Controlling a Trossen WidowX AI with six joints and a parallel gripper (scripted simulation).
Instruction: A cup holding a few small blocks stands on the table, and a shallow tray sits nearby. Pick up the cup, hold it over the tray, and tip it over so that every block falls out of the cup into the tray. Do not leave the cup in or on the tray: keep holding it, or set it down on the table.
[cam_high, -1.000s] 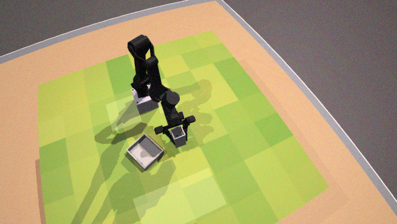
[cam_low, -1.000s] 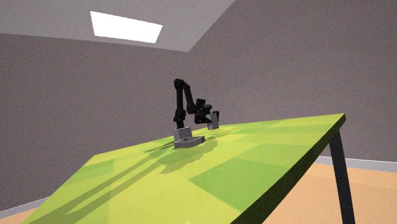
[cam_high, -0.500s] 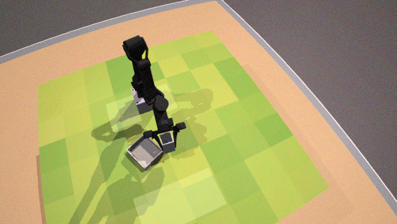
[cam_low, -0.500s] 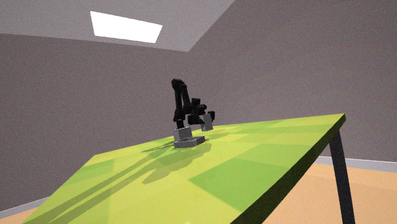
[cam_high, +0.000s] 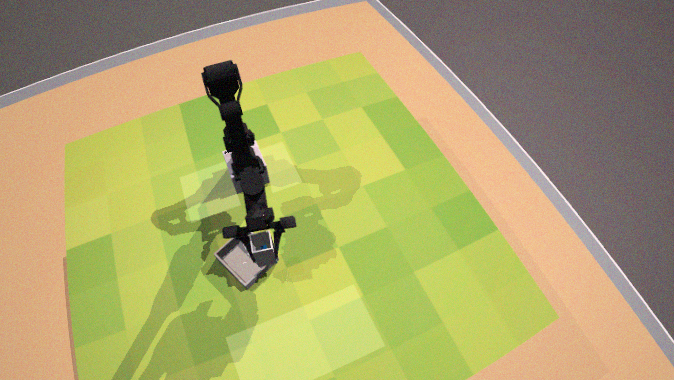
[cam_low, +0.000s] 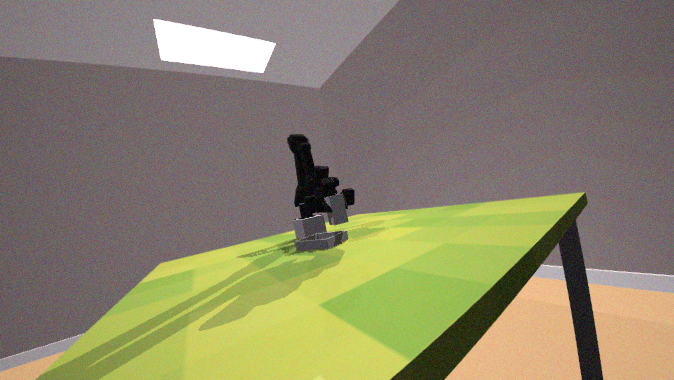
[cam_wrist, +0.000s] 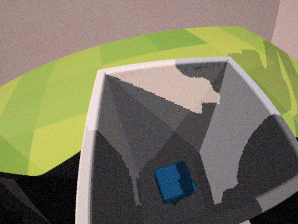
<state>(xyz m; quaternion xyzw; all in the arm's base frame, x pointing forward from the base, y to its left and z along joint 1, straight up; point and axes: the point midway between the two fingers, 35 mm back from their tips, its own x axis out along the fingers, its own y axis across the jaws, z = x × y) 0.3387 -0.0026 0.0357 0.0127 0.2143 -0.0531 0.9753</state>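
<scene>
My gripper tip is 3 cm past the grey square cup and 2 cm above it. From my gripper tip the other things lie so: blue block: 3 cm behind.
</scene>
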